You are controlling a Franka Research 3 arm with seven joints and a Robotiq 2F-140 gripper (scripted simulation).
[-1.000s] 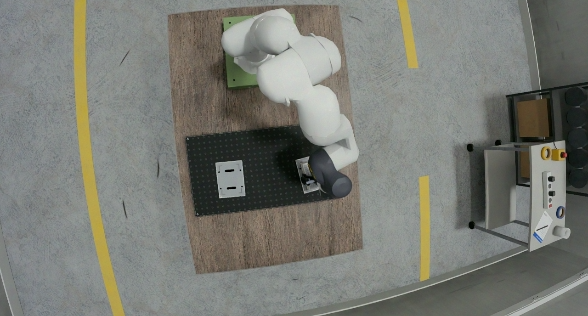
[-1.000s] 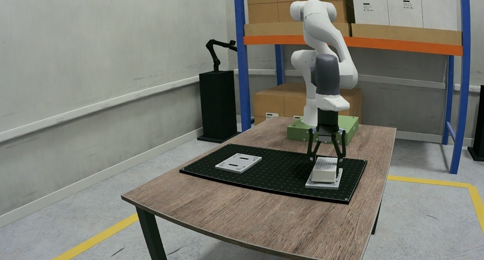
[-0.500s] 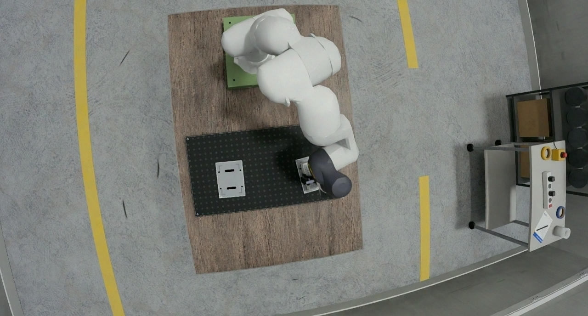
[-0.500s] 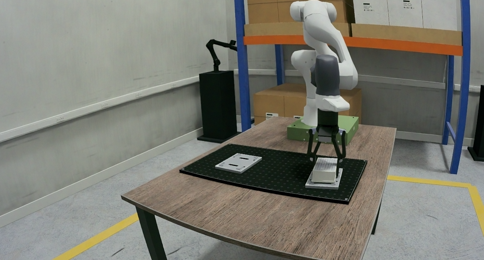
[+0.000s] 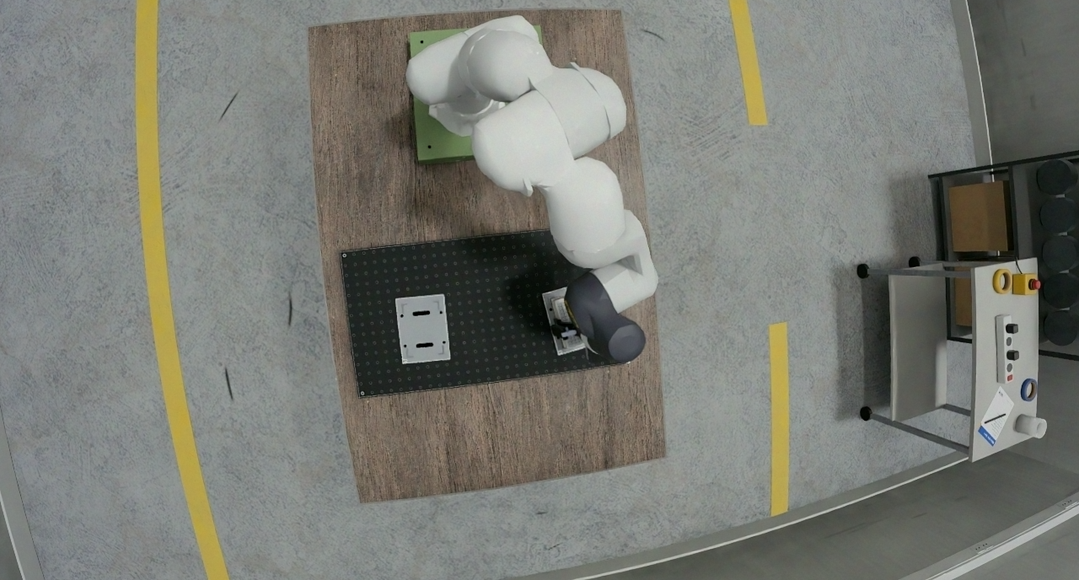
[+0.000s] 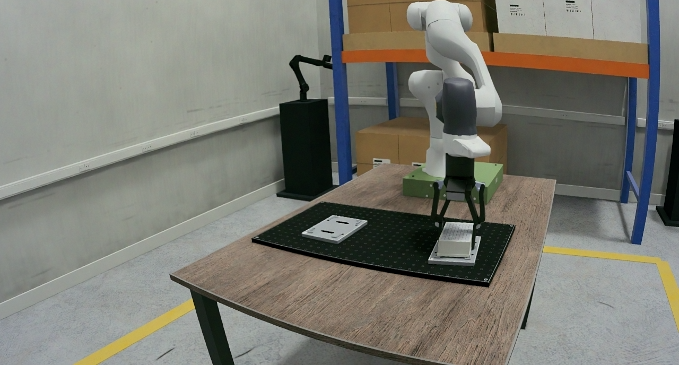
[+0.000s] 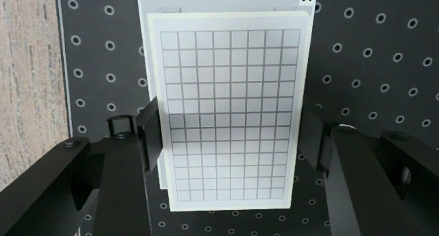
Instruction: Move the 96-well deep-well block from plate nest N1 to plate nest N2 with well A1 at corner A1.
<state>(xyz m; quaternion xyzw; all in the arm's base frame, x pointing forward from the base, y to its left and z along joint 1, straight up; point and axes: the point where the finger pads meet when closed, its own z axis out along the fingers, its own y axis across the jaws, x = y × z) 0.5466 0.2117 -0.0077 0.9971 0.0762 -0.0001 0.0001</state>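
Now: hand 10 mm above the white deep-well block. Round my hand: nest N1: 380 mm to the right, 40 mm below, 20 mm behind; nest N2: 40 mm below.
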